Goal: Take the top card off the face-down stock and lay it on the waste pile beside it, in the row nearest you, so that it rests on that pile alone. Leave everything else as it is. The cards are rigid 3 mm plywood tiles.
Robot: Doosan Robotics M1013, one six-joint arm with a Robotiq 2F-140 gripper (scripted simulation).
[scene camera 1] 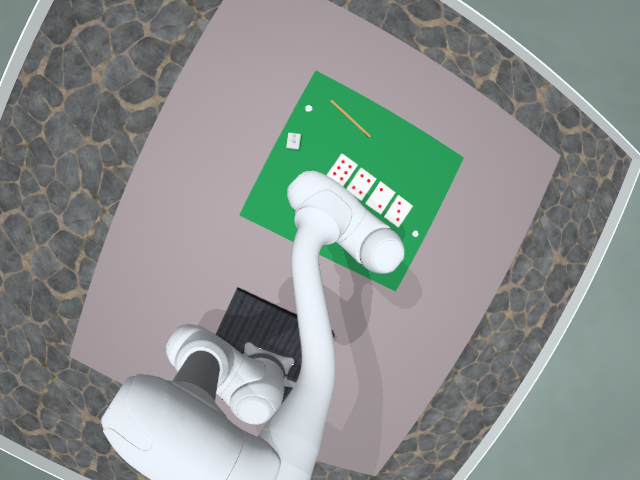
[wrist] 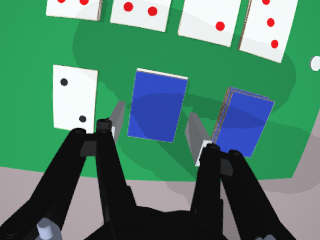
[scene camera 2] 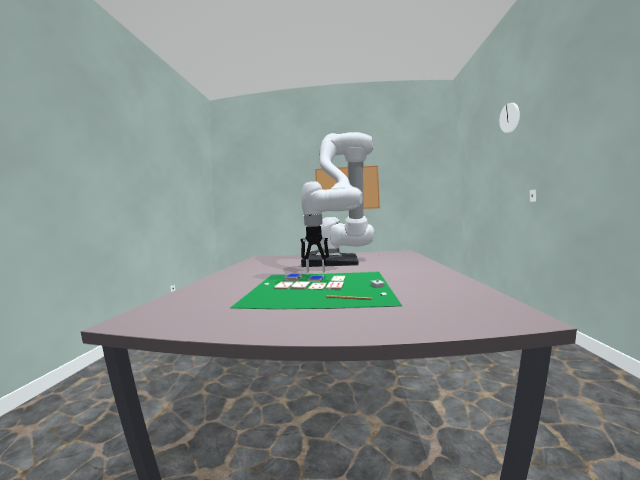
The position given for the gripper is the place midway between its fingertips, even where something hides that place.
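Note:
Gripper (wrist: 156,117) visible, blue-backed card (wrist: 157,100) too.

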